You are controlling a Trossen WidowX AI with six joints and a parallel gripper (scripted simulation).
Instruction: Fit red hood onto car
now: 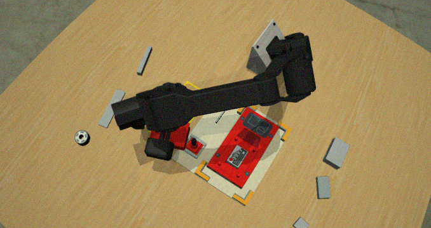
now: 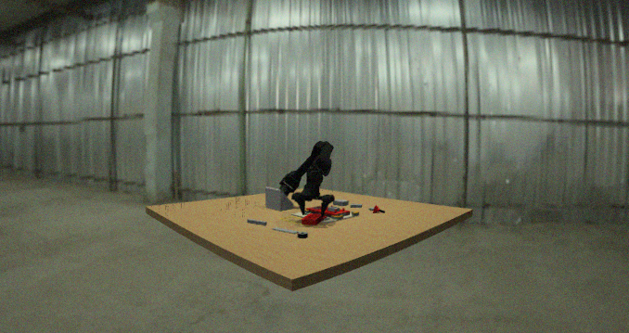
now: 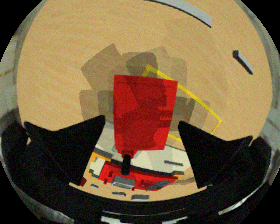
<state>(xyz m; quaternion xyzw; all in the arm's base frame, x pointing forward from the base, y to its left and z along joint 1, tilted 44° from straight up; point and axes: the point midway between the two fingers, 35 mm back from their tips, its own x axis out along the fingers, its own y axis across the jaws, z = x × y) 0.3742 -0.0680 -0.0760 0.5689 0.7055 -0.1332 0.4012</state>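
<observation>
The red hood lies 1 cm below my gripper tip. From my gripper tip the other things lie so: grey engine block (19 cm to the left, 5 cm behind, 1 cm below).
</observation>
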